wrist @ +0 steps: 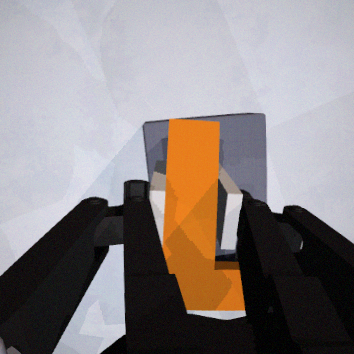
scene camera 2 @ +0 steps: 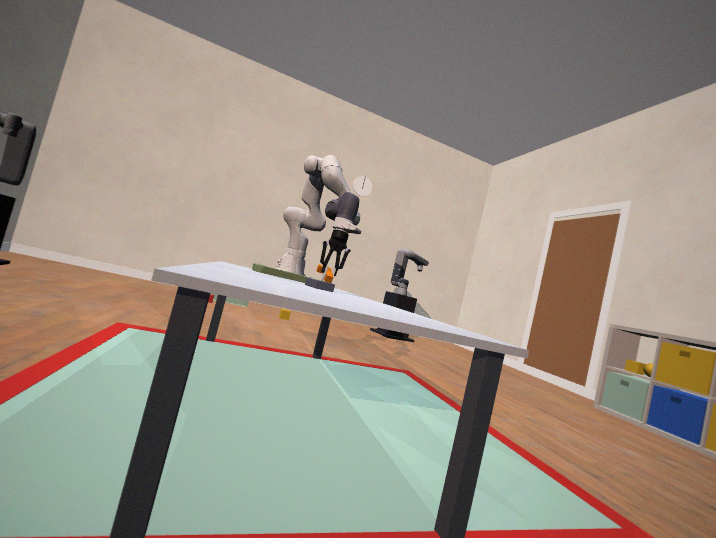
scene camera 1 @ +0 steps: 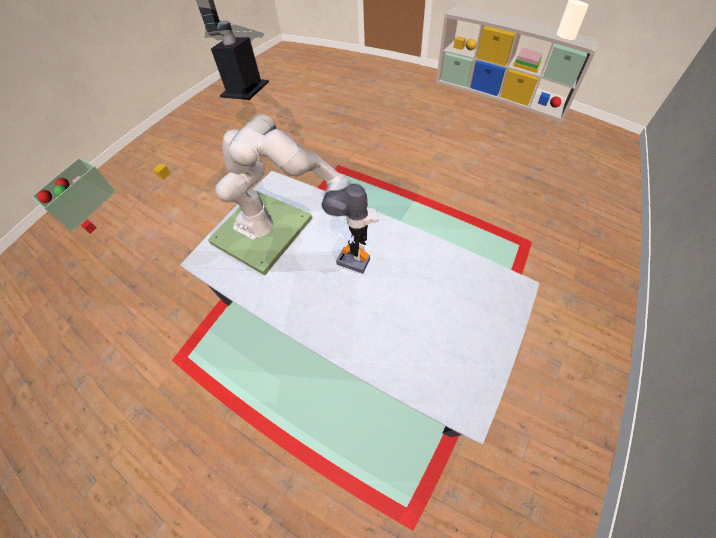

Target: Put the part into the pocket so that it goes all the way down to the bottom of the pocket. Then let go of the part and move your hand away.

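Observation:
The orange part (scene camera 1: 364, 253) (scene camera 2: 328, 275) (wrist: 192, 175) is L-shaped in the wrist view, a long bar with a short foot at the lower right. My gripper (scene camera 1: 357, 256) (wrist: 186, 181) is shut on it, with a light fingertip pad on each side of the bar. The dark grey block with the pocket (scene camera 1: 352, 264) (scene camera 2: 319, 285) (wrist: 245, 145) stands on the table under the part. The part is over the block and hides most of the pocket. In scene camera 2 it shows above the block's top. How far its underside reaches into the pocket is hidden.
The white table (scene camera 1: 416, 312) (scene camera 2: 243, 289) carries the block and the green base plate (scene camera 1: 277, 248) (scene camera 2: 277, 273) of the arm, which stands to the left of the block in scene camera 1. A shelf unit and a second robot on a black pedestal (scene camera 1: 238, 66) (scene camera 2: 399, 301) stand away from the table.

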